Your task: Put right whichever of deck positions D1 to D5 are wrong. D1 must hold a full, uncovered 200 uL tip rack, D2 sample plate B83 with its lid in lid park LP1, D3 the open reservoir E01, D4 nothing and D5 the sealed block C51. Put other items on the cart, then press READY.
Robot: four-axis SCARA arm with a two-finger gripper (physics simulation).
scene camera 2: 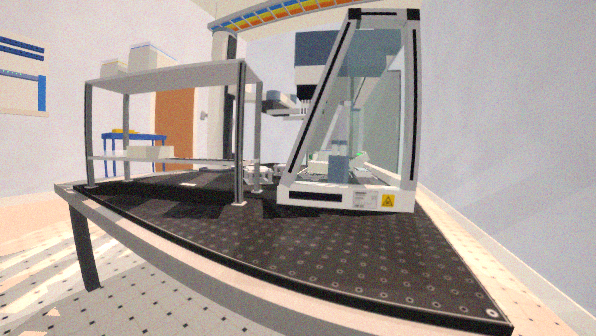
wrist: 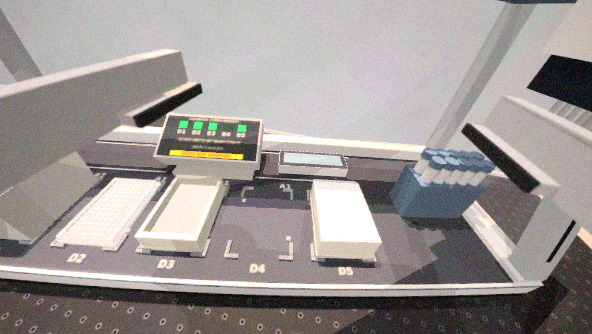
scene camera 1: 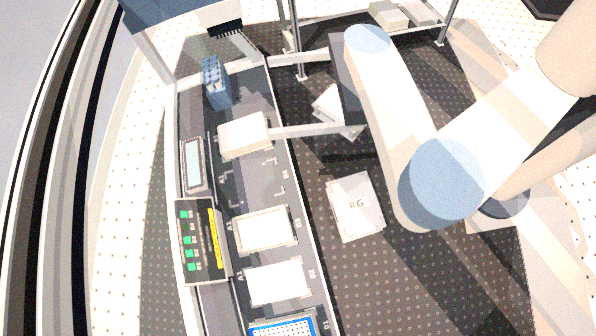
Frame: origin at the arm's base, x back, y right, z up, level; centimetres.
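Where they show: gripper, fingertip midpoint: [wrist: 330, 90] [scene camera 1: 268, 94]; arm's base at its link origin: [scene camera 2: 219, 171].
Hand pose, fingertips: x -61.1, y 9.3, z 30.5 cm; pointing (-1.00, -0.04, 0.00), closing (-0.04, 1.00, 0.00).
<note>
Each offset is from my fingertips to the top centre of the thing. "*": to the spot under its first point.
My gripper [scene camera 1: 269, 97] [wrist: 330, 90] is open and empty, its fingers at the deck's front edge near D5. D5 holds a cream block @[dx -10.7, dy +5.3, dz -20.0 cm] [scene camera 1: 245, 132] [wrist: 345, 215] with a white top; no label is readable. D4 shows bare corner brackets [wrist: 231, 252]. D3 holds an open cream reservoir @[dx -5.8, dy -19.0, dz -21.6 cm] [scene camera 1: 265, 230] [wrist: 185, 207]. D2 holds a white plate @[dx -3.2, dy -31.1, dz -23.3 cm] [scene camera 1: 277, 281] [wrist: 112, 212], its well grid uncovered in the wrist view. At D1 a blue-edged tip rack @[* dx -0.1, dy -40.1, dz -15.0 cm] [scene camera 1: 285, 327] is partly cut off. A white stand [scene camera 1: 330, 105] is partly hidden below the gripper; its label is not readable.
A stand marked RG @[dx +15.9, dy -14.0, dz -23.7 cm] [scene camera 1: 356, 207] sits before the deck. The status panel @[* dx -18.5, dy -22.1, dz -18.4 cm] [scene camera 1: 202, 240] [wrist: 210, 137] shows D1, D2, D3, D5 green, D4 dark. A blue tube rack [scene camera 1: 217, 87] [scene camera 2: 339, 167] [wrist: 440, 192] stands beyond D5. A shelf unit [scene camera 2: 170, 77] bears pale boxes @[dx +35.9, dy +46.4, dz -15.1 cm] [scene camera 1: 387, 17].
</note>
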